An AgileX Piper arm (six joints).
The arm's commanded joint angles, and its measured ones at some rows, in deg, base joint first. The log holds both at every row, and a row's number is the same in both.
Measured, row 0: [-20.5, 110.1, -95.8, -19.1, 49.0, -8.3]
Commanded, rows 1 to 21: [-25.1, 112.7, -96.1, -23.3, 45.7, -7.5]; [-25.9, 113.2, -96.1, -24.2, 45.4, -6.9]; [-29.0, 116.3, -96.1, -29.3, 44.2, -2.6]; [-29.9, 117.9, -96.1, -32.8, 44.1, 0.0]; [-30.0, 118.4, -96.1, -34.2, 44.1, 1.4]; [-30.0, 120.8, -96.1, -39.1, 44.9, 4.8]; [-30.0, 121.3, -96.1, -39.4, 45.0, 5.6]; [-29.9, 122.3, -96.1, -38.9, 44.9, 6.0]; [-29.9, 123.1, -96.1, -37.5, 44.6, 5.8]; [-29.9, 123.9, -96.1, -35.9, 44.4, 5.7]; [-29.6, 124.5, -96.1, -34.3, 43.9, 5.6]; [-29.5, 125.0, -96.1, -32.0, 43.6, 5.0]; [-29.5, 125.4, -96.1, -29.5, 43.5, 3.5]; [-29.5, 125.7, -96.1, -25.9, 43.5, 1.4]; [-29.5, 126.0, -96.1, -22.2, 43.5, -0.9]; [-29.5, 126.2, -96.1, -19.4, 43.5, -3.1]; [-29.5, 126.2, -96.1, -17.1, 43.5, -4.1]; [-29.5, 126.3, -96.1, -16.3, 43.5, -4.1]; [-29.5, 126.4, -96.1, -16.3, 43.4, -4.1]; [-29.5, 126.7, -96.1, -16.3, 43.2, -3.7]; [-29.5, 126.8, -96.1, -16.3, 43.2, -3.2]
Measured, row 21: [-29.5, 126.6, -95.8, -16.4, 43.6, -3.5]
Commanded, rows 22 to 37: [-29.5, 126.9, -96.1, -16.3, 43.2, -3.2]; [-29.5, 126.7, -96.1, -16.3, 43.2, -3.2]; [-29.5, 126.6, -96.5, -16.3, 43.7, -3.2]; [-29.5, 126.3, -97.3, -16.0, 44.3, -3.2]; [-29.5, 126.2, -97.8, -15.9, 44.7, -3.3]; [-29.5, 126.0, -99.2, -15.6, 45.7, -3.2]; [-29.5, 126.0, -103.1, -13.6, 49.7, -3.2]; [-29.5, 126.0, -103.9, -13.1, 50.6, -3.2]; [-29.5, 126.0, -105.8, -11.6, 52.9, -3.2]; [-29.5, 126.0, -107.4, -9.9, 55.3, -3.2]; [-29.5, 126.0, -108.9, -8.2, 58.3, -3.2]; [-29.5, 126.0, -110.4, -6.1, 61.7, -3.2]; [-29.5, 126.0, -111.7, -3.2, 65.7, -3.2]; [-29.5, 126.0, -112.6, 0.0, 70.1, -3.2]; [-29.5, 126.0, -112.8, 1.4, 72.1, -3.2]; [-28.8, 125.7, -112.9, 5.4, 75.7, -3.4]
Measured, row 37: [-29.3, 126.6, -112.6, 3.1, 68.9, -3.3]
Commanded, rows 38 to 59: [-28.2, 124.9, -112.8, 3.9, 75.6, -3.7]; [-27.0, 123.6, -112.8, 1.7, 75.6, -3.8]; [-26.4, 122.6, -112.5, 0.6, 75.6, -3.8]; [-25.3, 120.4, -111.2, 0.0, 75.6, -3.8]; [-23.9, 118.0, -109.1, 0.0, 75.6, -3.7]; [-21.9, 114.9, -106.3, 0.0, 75.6, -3.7]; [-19.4, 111.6, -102.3, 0.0, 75.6, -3.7]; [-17.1, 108.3, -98.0, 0.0, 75.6, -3.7]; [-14.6, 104.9, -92.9, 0.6, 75.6, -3.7]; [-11.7, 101.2, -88.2, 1.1, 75.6, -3.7]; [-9.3, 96.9, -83.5, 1.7, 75.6, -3.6]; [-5.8, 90.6, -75.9, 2.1, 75.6, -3.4]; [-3.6, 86.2, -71.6, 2.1, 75.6, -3.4]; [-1.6, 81.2, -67.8, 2.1, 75.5, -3.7]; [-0.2, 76.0, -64.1, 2.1, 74.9, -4.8]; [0.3, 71.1, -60.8, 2.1, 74.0, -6.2]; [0.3, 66.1, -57.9, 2.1, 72.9, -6.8]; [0.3, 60.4, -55.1, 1.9, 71.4, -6.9]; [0.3, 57.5, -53.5, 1.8, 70.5, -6.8]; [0.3, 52.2, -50.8, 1.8, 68.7, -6.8]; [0.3, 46.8, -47.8, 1.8, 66.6, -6.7]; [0.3, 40.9, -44.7, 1.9, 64.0, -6.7]
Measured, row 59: [0.2, 47.6, -48.4, 2.3, 67.2, -6.4]
